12 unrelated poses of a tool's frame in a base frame.
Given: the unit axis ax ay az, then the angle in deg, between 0 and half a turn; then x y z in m.
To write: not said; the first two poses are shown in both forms.
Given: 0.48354 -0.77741 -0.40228 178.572 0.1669 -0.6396 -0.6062
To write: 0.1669 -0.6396 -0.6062 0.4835 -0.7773 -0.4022 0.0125
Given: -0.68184 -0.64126 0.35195 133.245 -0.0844 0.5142 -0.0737
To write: -0.0844 0.5142 -0.0737 -0.6259 -0.5886 0.3231 0.3968
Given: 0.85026 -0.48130 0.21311 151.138 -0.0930 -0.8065 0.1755
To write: -0.0930 -0.8065 0.1755 0.8234 -0.4661 0.2064 0.2492
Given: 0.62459 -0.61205 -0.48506 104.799 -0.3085 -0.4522 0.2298
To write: -0.3085 -0.4522 0.2298 0.4949 -0.4849 -0.3843 0.6102
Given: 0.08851 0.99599 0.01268 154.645 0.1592 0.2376 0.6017
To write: 0.1592 0.2376 0.6017 0.0864 0.9717 0.0124 0.2195
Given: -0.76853 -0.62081 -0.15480 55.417 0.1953 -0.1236 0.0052
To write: 0.1953 -0.1236 0.0052 -0.3573 -0.2887 -0.0720 0.8853
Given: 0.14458 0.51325 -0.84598 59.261 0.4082 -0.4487 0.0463
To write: 0.4082 -0.4487 0.0463 0.0715 0.2538 -0.4183 0.8692
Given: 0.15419 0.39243 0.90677 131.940 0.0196 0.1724 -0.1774
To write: 0.0196 0.1724 -0.1774 0.1408 0.3584 0.8282 0.4072
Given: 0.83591 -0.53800 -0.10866 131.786 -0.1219 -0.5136 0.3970
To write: -0.1219 -0.5136 0.3970 0.7630 -0.4911 -0.0992 0.4084
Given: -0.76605 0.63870 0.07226 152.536 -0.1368 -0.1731 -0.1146
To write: -0.1368 -0.1731 -0.1146 -0.7442 0.6204 0.0702 0.2374
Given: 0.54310 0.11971 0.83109 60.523 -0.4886 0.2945 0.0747
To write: -0.4886 0.2945 0.0747 0.2737 0.0603 0.4188 0.8637
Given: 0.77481 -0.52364 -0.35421 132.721 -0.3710 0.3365 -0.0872
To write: -0.3710 0.3365 -0.0872 0.7098 -0.4797 -0.3245 0.4010
